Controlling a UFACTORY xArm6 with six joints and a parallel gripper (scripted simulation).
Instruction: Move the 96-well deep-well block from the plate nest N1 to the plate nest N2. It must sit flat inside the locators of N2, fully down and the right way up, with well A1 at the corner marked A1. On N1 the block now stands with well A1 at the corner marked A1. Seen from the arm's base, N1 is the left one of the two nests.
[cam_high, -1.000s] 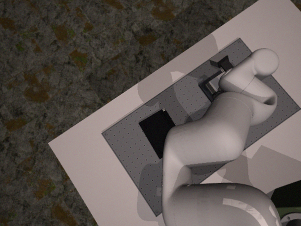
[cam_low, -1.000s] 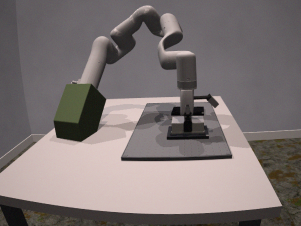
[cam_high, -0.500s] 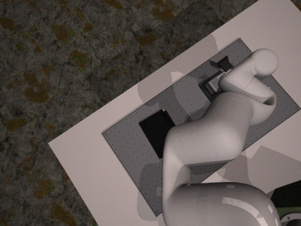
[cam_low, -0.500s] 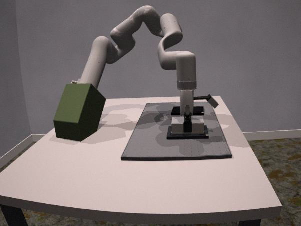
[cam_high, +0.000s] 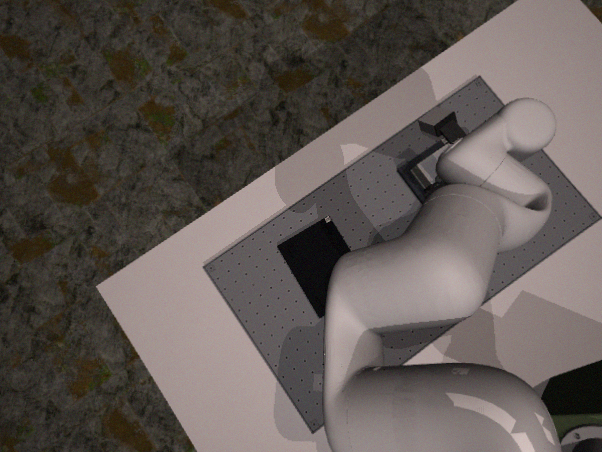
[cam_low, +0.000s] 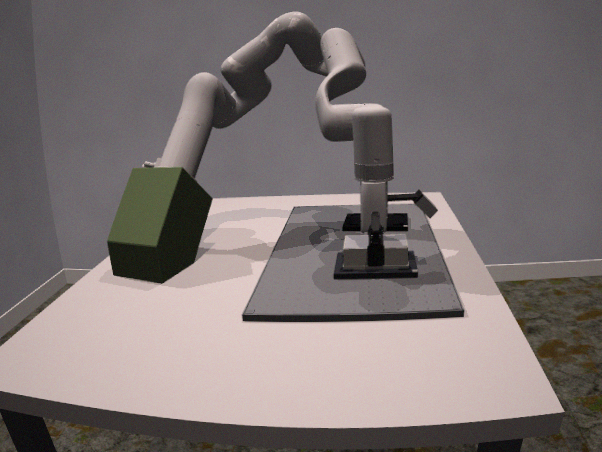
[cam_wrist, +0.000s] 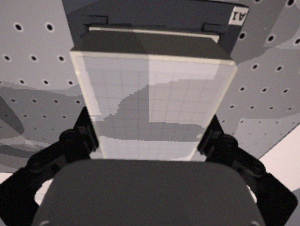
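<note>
My gripper is now right at the deep-well block. The rest, counted from my hand: nest N2 (30 mm below); then black nest (290 mm to the left, 30 mm below, 20 mm ahead).
</note>
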